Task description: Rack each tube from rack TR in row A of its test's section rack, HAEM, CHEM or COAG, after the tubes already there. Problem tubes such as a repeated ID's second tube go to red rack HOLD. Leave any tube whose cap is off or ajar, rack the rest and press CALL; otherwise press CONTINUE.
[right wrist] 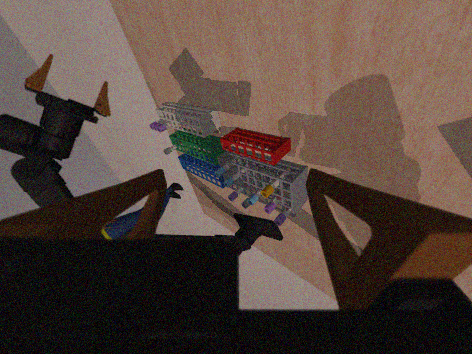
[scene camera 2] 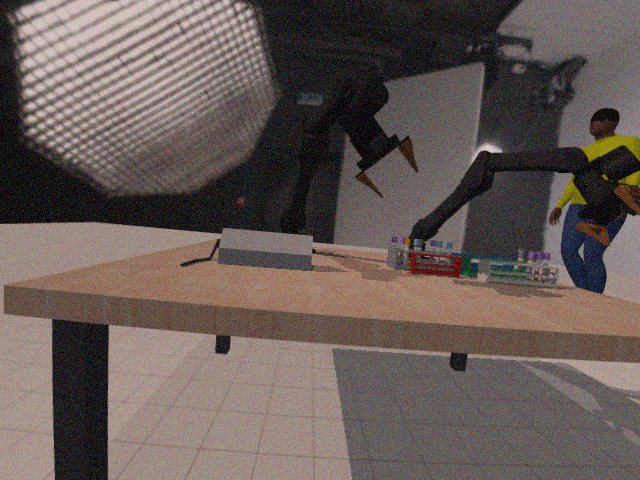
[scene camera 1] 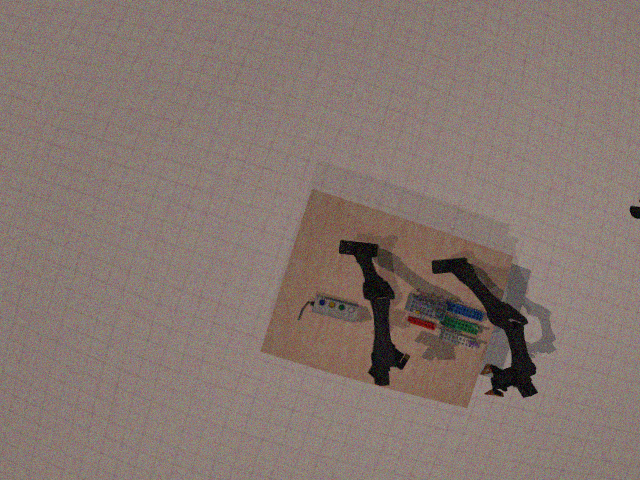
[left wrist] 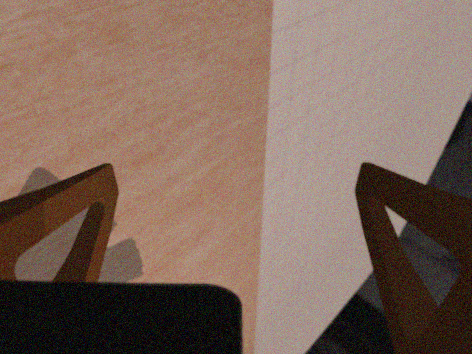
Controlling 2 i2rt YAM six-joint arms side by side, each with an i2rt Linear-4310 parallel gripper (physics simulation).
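Frame: origin at the left arm's base, x ahead, y left, z up, level; centimetres.
Seen in the pictures: left gripper, fingertip midpoint: (right wrist: 81, 69) (scene camera 2: 624, 231) (scene camera 1: 483, 383) (left wrist: 236, 176); right gripper, fingertip midpoint: (right wrist: 236, 177) (scene camera 2: 399, 185) (scene camera 1: 398, 350); left arm's base at its link origin: (right wrist: 256, 224) (scene camera 1: 449, 265); right arm's base at its link origin: (scene camera 1: 358, 248).
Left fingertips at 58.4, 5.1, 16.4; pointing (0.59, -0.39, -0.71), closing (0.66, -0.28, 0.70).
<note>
Offsets run from my left fingertips to a thing's middle, as dx, dy, dz. "*": to the spot under its first point.
The grey rack TR @[* -42.3, -30.6, -13.0] (scene camera 1: 409, 301) (scene camera 2: 397, 258) (right wrist: 300, 187) holds several tubes with purple, light-blue and yellow caps. Red rack HOLD (scene camera 1: 421, 322) (scene camera 2: 435, 264) (right wrist: 256, 145) is beside it. White @[-18.8, -5.3, -13.6] (scene camera 1: 457, 338) (right wrist: 185, 117), green @[-26.4, -3.4, -13.6] (scene camera 1: 461, 324) (right wrist: 195, 145) and blue @[-33.5, -0.1, -13.6] (scene camera 1: 465, 311) (right wrist: 202, 170) section racks lie in parallel; labels are unreadable. Purple-capped tubes @[* -17.0, +0.3, -8.0] (scene camera 2: 538, 255) (right wrist: 158, 126) stand in the white rack's end. The button box @[-42.1, -69.6, -12.2] (scene camera 1: 336, 313) (scene camera 2: 266, 248) has blue, yellow, green and white buttons. My right gripper (scene camera 2: 400, 183) (right wrist: 236, 177) is open, high above the table. My left gripper (scene camera 1: 489, 381) (scene camera 2: 622, 228) (left wrist: 236, 176) (right wrist: 81, 69) is open beyond the racks.
A person (scene camera 2: 584, 253) stands beyond the table's right side in scene camera 2. The left arm (scene camera 1: 488, 304) passes close to the blue rack's end in scene camera 1. A cable @[* -41.7, -86.8, -15.8] (scene camera 1: 300, 311) leaves the button box. The table edge (left wrist: 265, 150) runs below the left gripper.
</note>
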